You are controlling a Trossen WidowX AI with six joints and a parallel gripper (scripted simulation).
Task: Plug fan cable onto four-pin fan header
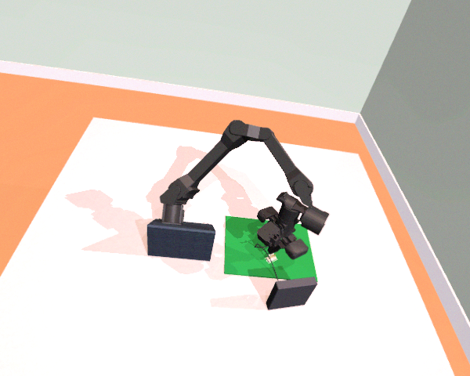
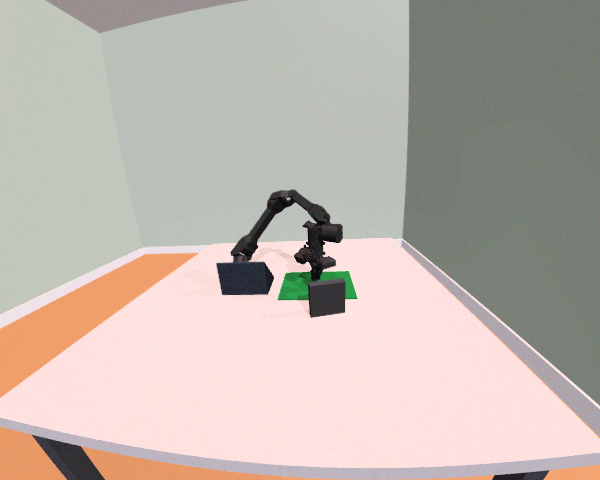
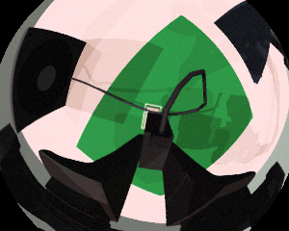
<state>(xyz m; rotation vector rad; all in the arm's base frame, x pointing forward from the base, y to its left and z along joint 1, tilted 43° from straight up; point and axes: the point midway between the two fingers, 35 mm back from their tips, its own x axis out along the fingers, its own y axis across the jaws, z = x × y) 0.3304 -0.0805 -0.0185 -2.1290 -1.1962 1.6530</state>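
Right now my gripper tip is 60 mm above the pale four-pin header. From my gripper tip the other things lie so: dark fan block (20 mm ahead, 150 mm to the right); black fan plug (10 mm behind, 10 mm above); green board (50 mm to the left, 80 mm below).
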